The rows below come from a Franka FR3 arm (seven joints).
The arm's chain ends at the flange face. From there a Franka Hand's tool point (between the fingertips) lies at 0.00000 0.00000 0.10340 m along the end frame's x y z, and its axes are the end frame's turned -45 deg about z.
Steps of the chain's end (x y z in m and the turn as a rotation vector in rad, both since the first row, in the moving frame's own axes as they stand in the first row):
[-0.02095, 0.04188, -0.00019, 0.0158, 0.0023, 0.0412]
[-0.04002, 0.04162, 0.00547, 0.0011, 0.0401, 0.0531]
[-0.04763, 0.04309, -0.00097, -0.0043, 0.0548, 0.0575]
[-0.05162, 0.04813, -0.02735, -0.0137, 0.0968, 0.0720]
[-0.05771, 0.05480, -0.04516, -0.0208, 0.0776, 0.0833]
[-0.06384, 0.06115, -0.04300, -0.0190, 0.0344, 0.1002]
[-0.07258, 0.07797, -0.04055, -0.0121, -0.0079, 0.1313]
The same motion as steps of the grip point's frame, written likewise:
[-0.04308, 0.01384, -0.00020, 0.0095, 0.0128, 0.0412]
[-0.05479, 0.00406, 0.00539, -0.0276, 0.0291, 0.0531]
[-0.06058, 0.00121, -0.00113, -0.0418, 0.0357, 0.0575]
[-0.06476, 0.00581, -0.02784, -0.0781, 0.0588, 0.0720]
[-0.07571, 0.00529, -0.04549, -0.0696, 0.0402, 0.0833]
[-0.08745, 0.00205, -0.04308, -0.0378, 0.0109, 0.1002]
[-0.10793, 0.00402, -0.04056, -0.0030, -0.0141, 0.1313]

